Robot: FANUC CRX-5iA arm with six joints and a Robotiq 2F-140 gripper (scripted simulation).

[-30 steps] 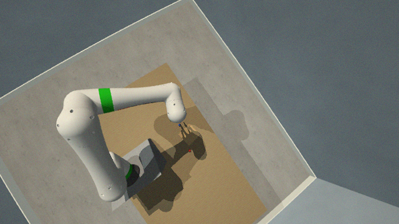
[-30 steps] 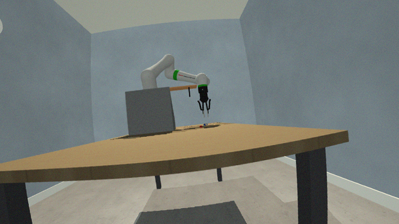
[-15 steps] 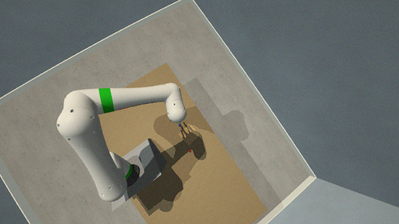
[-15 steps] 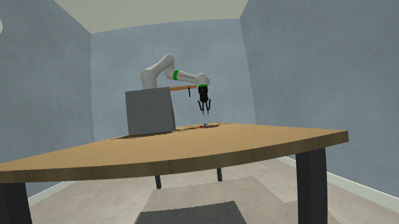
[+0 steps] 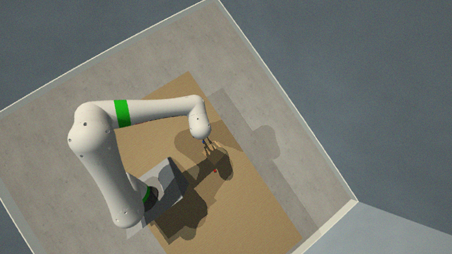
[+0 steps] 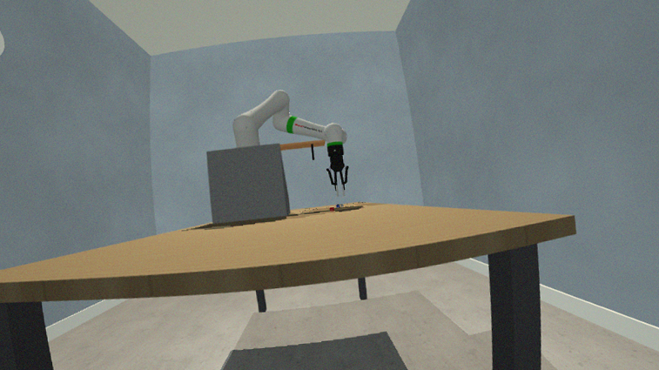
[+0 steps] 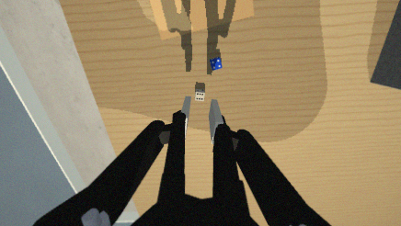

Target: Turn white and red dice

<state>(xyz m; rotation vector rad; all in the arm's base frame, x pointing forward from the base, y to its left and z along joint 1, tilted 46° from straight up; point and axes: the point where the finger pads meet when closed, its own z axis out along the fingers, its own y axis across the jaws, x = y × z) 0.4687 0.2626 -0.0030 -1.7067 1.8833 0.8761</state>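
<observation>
Right now the white die is 90 mm below my hand. From my hand the other things lie so: blue die: 90 mm below, 50 mm to the right, 20 mm behind; then red die: 290 mm to the right, 90 mm below, 60 mm behind; then tan mat: 170 mm to the right, 90 mm below, 10 mm ahead.
</observation>
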